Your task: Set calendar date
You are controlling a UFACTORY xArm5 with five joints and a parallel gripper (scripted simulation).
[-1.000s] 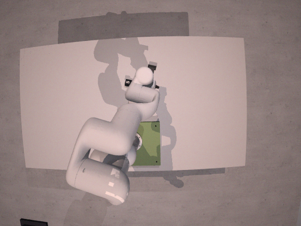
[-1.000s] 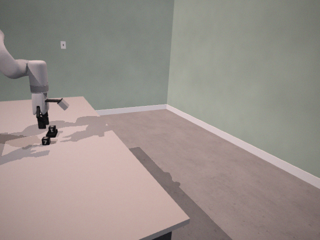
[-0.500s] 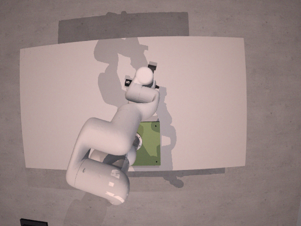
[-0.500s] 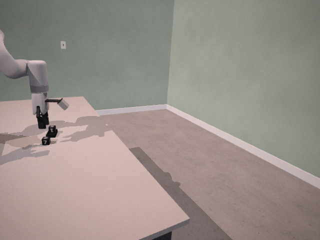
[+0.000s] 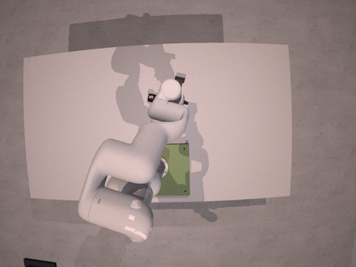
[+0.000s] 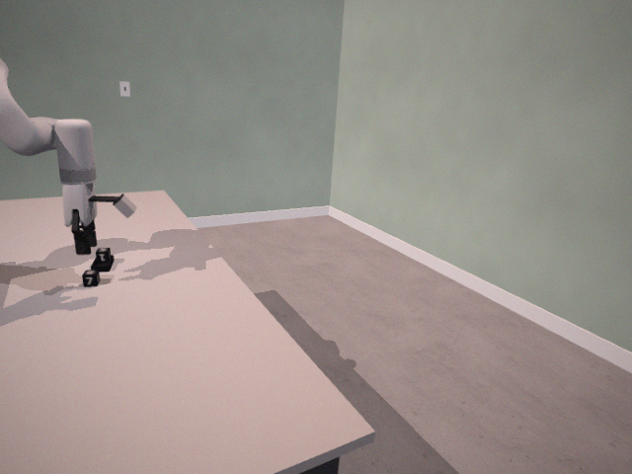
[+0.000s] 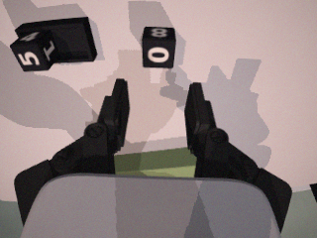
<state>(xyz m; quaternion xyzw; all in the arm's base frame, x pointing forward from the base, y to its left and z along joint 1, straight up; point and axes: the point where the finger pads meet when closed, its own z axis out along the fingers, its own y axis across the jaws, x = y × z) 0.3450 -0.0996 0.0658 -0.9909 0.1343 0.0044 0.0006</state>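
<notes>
Right now my hand is 9 cm above the black cube. Round my hand: black calendar tray 3 cm ahead, 11 cm to the left, 10 cm below.
</notes>
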